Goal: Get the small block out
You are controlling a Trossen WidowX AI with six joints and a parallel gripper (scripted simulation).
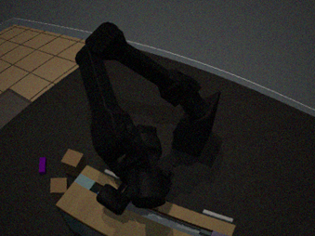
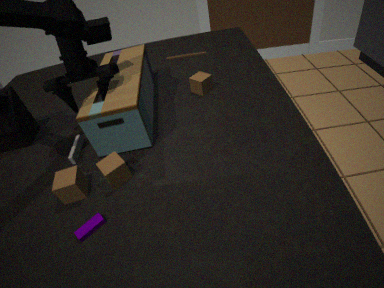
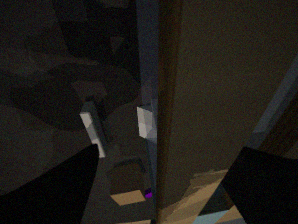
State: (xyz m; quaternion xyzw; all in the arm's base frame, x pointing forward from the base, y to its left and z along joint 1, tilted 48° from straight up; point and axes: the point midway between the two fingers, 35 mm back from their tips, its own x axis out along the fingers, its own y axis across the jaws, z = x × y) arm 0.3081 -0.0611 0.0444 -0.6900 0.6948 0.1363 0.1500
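My gripper tip is 6 cm short of the blue block and 2 cm to the left of it.
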